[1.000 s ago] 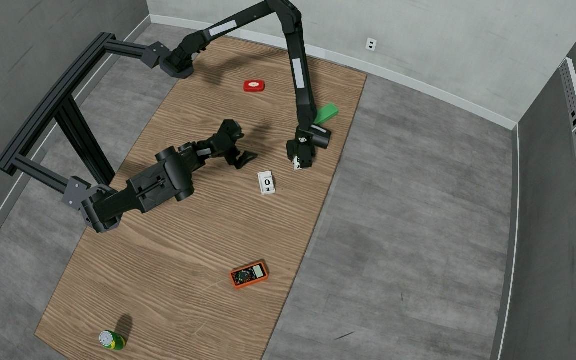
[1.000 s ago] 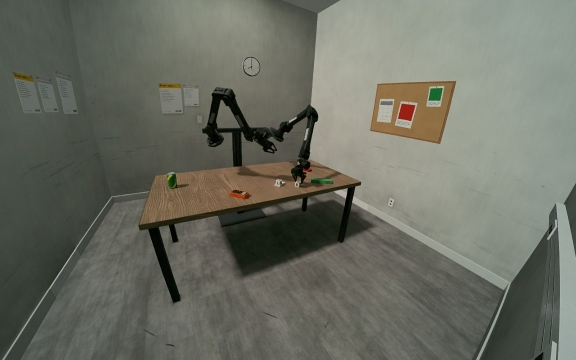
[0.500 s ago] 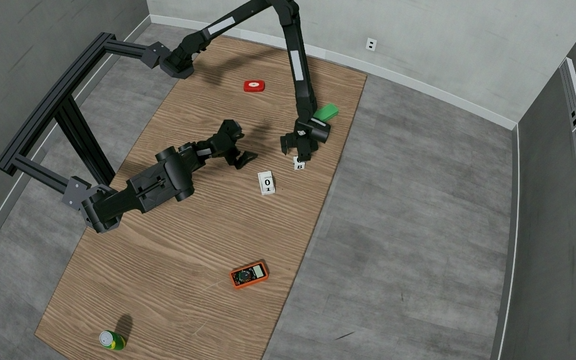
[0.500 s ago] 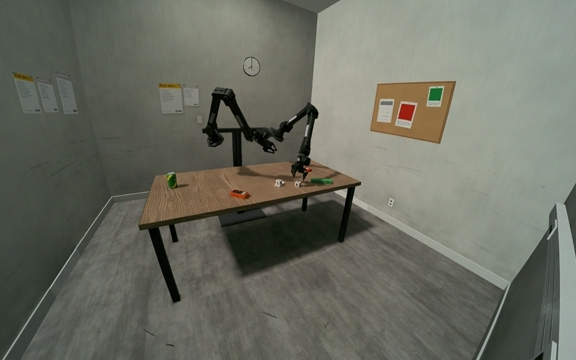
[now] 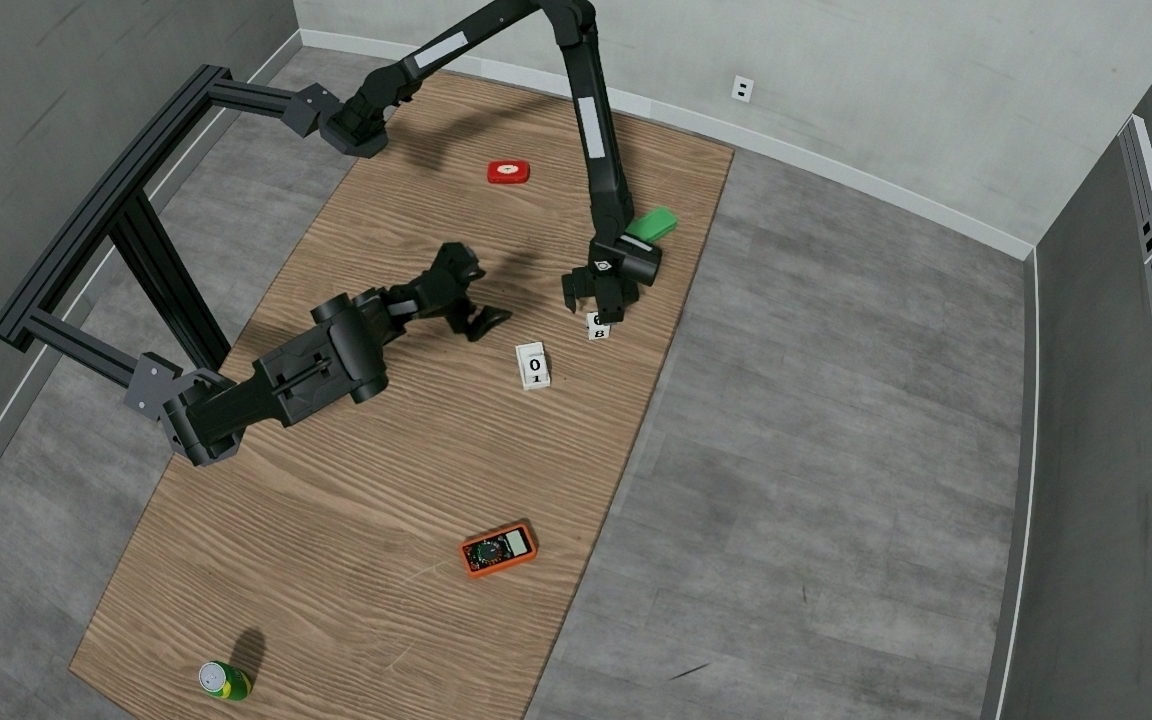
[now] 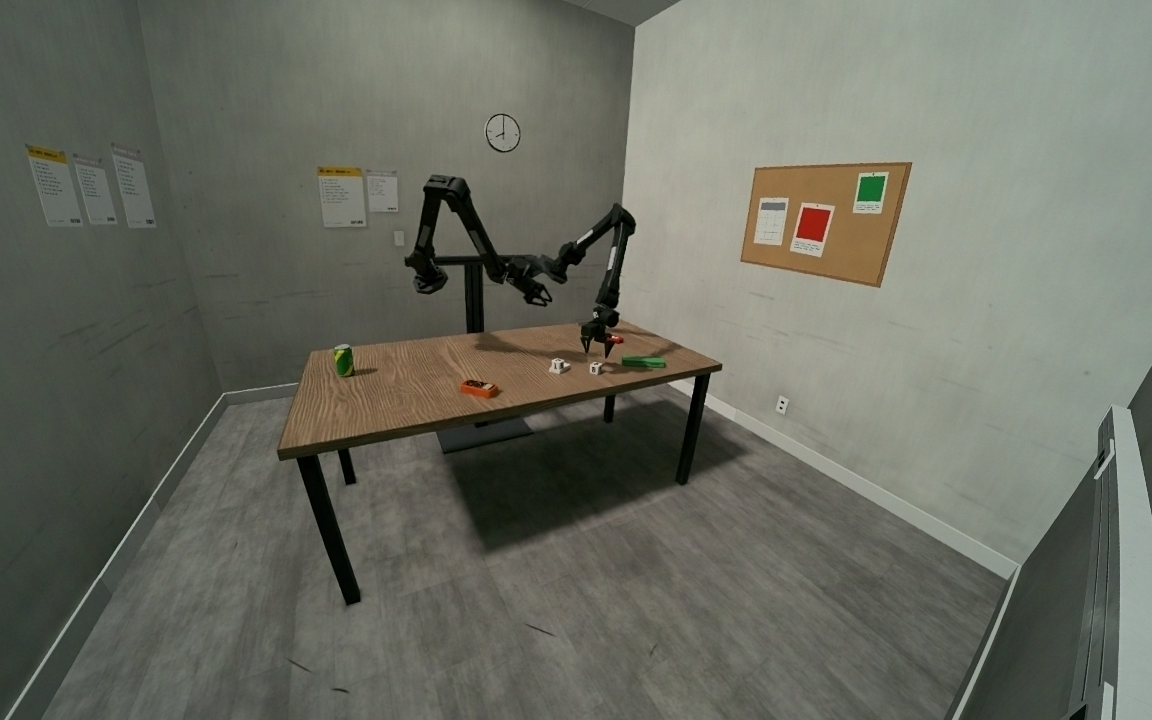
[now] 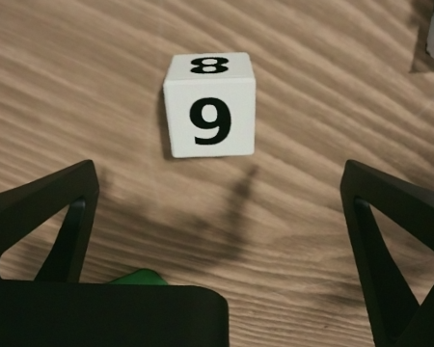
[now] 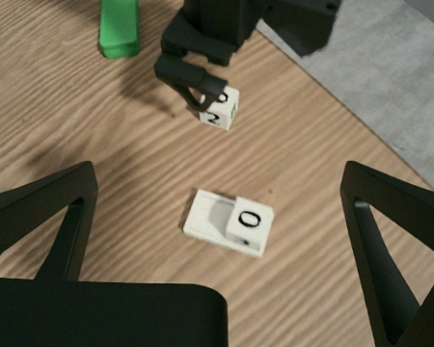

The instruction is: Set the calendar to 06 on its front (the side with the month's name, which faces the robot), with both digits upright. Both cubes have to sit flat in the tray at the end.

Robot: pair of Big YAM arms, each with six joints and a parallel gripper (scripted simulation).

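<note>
My left gripper is now 120 mm to the left of the white tray, 100 mm past it and 80 mm above it. Round my left hand: orange multimeter (510 mm to the right, 70 mm below, 60 mm behind); red case (360 mm to the left, 290 mm behind, 70 mm below).
</note>
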